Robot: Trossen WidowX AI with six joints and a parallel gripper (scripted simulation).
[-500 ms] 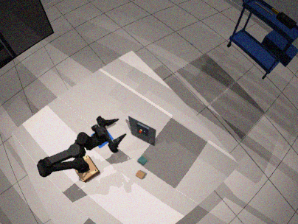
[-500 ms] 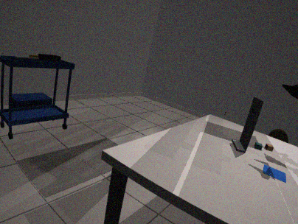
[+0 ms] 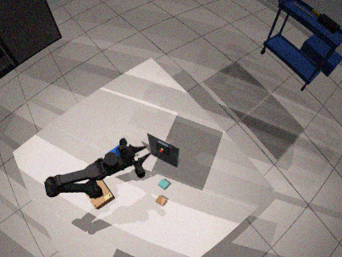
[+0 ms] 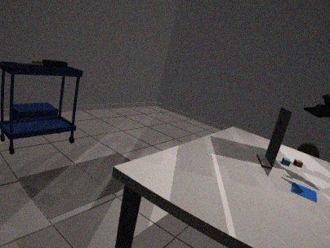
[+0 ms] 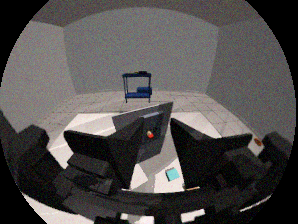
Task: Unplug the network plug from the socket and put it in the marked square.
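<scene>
Now: gripper tip 110 mm above the network plug, 70 mm short of it and 10 mm to the right of it. Also, from my gripper tip: teal block 320 mm below, 100 mm to the right, 10 mm ahead; orange-brown block 320 mm below, 180 mm to the right, 50 mm behind; upright dark panel 200 mm below, 90 mm ahead, 20 mm to the left.
</scene>
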